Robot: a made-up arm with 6 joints. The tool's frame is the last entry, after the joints.
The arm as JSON. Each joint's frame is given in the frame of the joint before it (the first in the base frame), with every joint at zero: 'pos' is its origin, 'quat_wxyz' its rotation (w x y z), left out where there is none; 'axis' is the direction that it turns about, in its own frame. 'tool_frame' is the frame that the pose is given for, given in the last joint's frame.
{
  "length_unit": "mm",
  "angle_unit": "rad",
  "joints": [
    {
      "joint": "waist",
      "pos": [
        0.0,
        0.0,
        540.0
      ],
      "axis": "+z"
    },
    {
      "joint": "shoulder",
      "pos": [
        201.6,
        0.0,
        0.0
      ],
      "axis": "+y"
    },
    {
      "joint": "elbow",
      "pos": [
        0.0,
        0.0,
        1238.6
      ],
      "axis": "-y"
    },
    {
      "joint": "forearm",
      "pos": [
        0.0,
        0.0,
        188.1
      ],
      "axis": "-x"
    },
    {
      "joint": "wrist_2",
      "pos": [
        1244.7,
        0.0,
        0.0
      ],
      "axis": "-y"
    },
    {
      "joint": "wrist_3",
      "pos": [
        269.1,
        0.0,
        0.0
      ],
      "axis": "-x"
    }
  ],
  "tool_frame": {
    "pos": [
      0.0,
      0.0,
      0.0
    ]
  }
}
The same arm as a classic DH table. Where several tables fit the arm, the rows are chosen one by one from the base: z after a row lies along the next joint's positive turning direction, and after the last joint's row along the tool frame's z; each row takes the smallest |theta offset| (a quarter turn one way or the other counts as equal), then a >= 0, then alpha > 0; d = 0 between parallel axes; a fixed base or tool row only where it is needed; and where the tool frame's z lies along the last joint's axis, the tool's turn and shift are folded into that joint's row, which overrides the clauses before.
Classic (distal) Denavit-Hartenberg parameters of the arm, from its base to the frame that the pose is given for. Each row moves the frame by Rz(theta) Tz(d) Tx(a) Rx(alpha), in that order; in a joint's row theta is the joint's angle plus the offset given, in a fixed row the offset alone. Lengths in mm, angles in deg.
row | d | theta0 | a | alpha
waist | 540.0 | 0.00 | 201.6 | -90.00
shoulder | 0.0 | -90.00 | 1238.6 | 180.00
elbow | 0.0 | 0.00 | 188.1 | -90.00
forearm | -1244.7 | 0.00 | 0.0 | 90.00
wrist_2 | 0.0 | 0.00 | 0.0 | -90.00
wrist_3 | -269.1 | 90.00 | 0.0 | 90.00
tool (fixed) | 0.0 | -90.00 | 0.0 | 0.00

